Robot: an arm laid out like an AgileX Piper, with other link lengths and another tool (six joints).
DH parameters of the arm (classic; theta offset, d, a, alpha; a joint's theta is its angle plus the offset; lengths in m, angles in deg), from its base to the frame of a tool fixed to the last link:
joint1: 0 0.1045 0 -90
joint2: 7.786 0 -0.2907 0
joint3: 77.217 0 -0.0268 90
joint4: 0 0.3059 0 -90
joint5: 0 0 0 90
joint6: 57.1 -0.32 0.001 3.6
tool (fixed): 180 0.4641 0 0
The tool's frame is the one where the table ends.
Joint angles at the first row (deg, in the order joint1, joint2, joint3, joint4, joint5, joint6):
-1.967, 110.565, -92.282, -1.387, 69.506, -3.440
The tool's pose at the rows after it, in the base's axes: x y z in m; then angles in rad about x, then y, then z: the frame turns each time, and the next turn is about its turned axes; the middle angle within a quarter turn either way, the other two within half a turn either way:
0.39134 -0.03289 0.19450 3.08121 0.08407 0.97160
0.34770 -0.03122 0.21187 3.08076 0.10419 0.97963
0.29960 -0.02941 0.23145 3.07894 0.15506 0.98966
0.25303 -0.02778 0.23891 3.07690 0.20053 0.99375
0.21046 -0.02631 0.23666 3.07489 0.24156 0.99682
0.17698 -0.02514 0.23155 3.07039 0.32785 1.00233
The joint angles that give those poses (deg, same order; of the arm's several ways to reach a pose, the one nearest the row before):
-1.967, 100.703, -83.038, -1.207, 69.505, -3.374
-1.967, 91.105, -74.557, -1.207, 69.452, -2.981
-1.968, 79.860, -66.354, -1.207, 69.559, -2.589
-1.967, 69.160, -58.327, -1.208, 69.617, -2.523
-1.966, 59.105, -50.685, -1.208, 69.672, -2.506
-1.966, 49.049, -43.768, -1.208, 67.855, -2.505

